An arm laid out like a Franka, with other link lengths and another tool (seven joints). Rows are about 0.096 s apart.
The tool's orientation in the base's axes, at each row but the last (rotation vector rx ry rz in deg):
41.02 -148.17 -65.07
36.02 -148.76 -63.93
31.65 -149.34 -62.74
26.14 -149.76 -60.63
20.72 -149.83 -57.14
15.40 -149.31 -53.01
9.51 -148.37 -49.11
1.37 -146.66 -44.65
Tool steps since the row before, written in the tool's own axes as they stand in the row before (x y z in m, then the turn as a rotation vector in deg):
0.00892 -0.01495 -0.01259 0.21 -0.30 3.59
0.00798 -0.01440 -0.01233 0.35 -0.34 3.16
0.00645 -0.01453 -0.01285 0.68 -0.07 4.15
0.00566 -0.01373 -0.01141 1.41 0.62 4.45
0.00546 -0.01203 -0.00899 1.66 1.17 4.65
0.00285 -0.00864 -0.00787 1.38 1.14 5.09
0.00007 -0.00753 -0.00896 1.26 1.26 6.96
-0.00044 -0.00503 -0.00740 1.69 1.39 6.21
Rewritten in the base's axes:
0.00240 -0.02121 -0.00245 -1.48 1.97 -2.64
0.00190 -0.02040 -0.00179 -1.42 1.61 -2.37
0.00261 -0.02024 -0.00120 -2.15 2.26 -2.82
0.00161 -0.01863 -0.00106 -3.06 2.63 -2.43
-0.00015 -0.01596 -0.00071 -3.43 3.06 -2.15
0.00100 -0.01195 0.00092 -3.34 3.37 -2.56
0.00353 -0.01096 0.00208 -4.01 4.52 -3.90
0.00303 -0.00803 0.00256 -4.05 4.17 -3.09

